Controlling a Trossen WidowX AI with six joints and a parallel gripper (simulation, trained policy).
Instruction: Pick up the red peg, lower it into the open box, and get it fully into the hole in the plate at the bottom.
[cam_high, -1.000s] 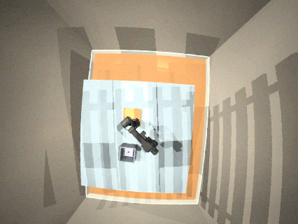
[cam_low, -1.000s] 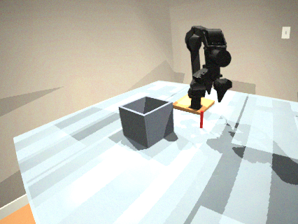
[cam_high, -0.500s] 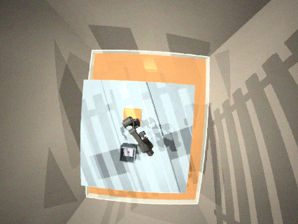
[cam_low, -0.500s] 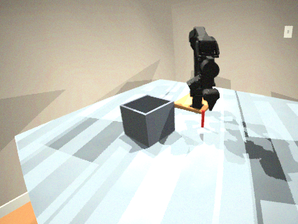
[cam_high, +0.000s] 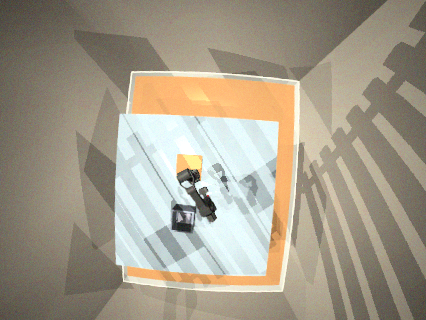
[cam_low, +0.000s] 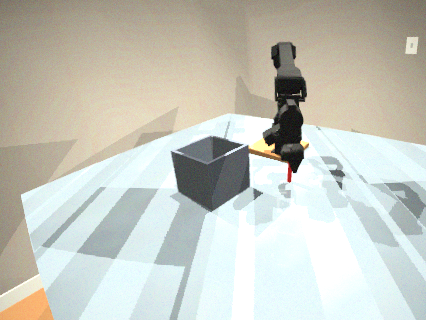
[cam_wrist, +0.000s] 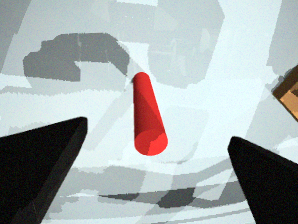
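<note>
Right now my gripper tip is 2 cm short of the red peg, 1 cm to the left of it and 1 cm above it. Also, from my gripper tip: grey plate 19 cm to the right, 17 cm ahead, 1 cm below.
</note>
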